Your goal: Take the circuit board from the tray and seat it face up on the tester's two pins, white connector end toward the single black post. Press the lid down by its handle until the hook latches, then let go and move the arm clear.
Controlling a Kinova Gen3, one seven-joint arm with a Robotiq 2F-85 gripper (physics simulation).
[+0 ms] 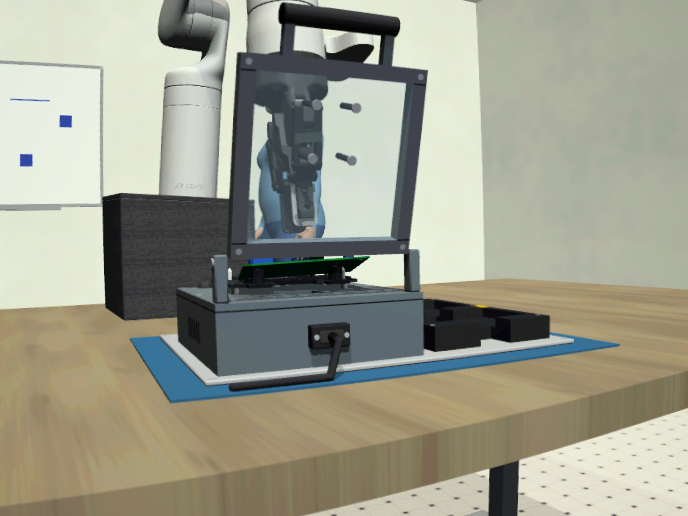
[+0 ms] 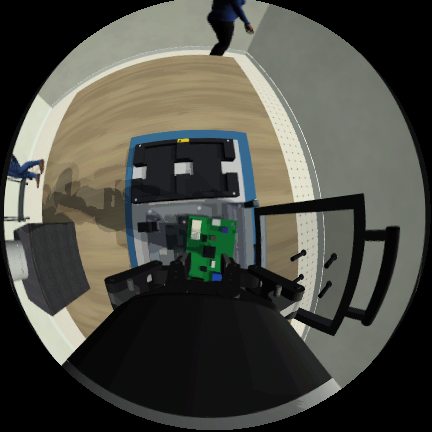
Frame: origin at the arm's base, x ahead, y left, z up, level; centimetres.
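Seen in the pictures: gripper, fingertip midpoint: (image 1: 299,229) (image 2: 205,260); arm's base, origin of the base link: (image 1: 187,198).
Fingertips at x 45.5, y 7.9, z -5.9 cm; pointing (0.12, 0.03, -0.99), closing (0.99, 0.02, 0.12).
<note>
Pixels of each thing's top centre, then the offset from my fingertips to it. "pt": a spot on its surface instead. Level surfaces: height alone.
- green circuit board, middle of its top: (image 1: 300,251) (image 2: 209,256) dx +0.7, dy -0.1, dz -2.0 cm
- blue mat, its level: dz -11.3 cm
- cable, surface spot: (image 1: 310,375) pt dx +13.0, dy -2.4, dz -10.7 cm
The green circuit board (image 1: 304,265) (image 2: 211,238) lies face up on top of the grey tester (image 1: 300,330) (image 2: 160,225), slightly tilted, with its white connector toward the tray side. The tester's lid (image 1: 414,166) (image 2: 310,203) stands open and upright, its black handle (image 1: 339,17) (image 2: 382,278) at the top. My gripper (image 1: 302,222) (image 2: 205,260) shows through the lid's clear pane, hanging above the board. Its fingers stand partly open with nothing between them. The black tray (image 1: 477,328) (image 2: 160,160) beside the tester has no board in it.
Tester and tray stand on a white plate on a blue mat (image 1: 166,369) (image 2: 130,209). A dark box (image 1: 161,250) (image 2: 48,266) stands behind, near the arm's base. A cable (image 1: 310,375) leaves the tester's front. A person in blue (image 1: 265,183) (image 2: 225,15) is beyond the table.
</note>
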